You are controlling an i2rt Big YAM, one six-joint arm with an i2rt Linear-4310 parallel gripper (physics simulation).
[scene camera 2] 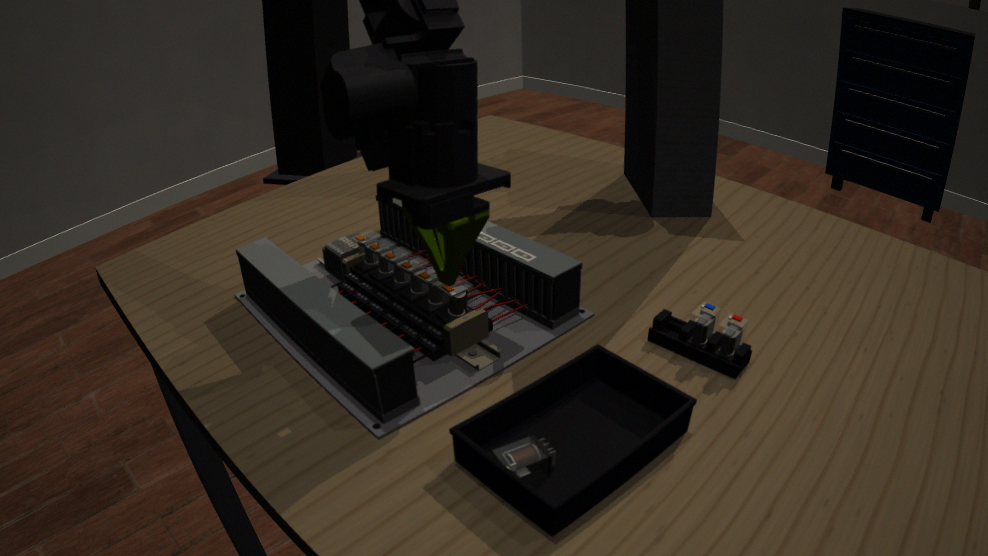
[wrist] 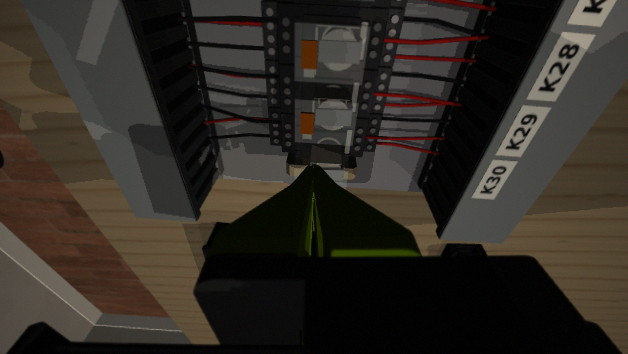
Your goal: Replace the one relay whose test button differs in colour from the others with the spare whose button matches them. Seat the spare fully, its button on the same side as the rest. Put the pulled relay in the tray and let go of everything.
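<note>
My gripper is shut with nothing between its green fingertips. In the scene view the tips are over the near end of the relay row; whether they touch a relay is hard to tell. The row holds several clear relays with orange buttons, one of them a relay in the wrist view. The nearest relay also has an orange button. A pulled relay lies on its side in the black tray. A blue-button spare and a red-button spare stand in the black holder.
Two grey wire ducts flank the relay row on the grey panel. Red and black wires run between the row and the ducts. Labels K28, K29 and K30 show. A dark pillar stands behind.
</note>
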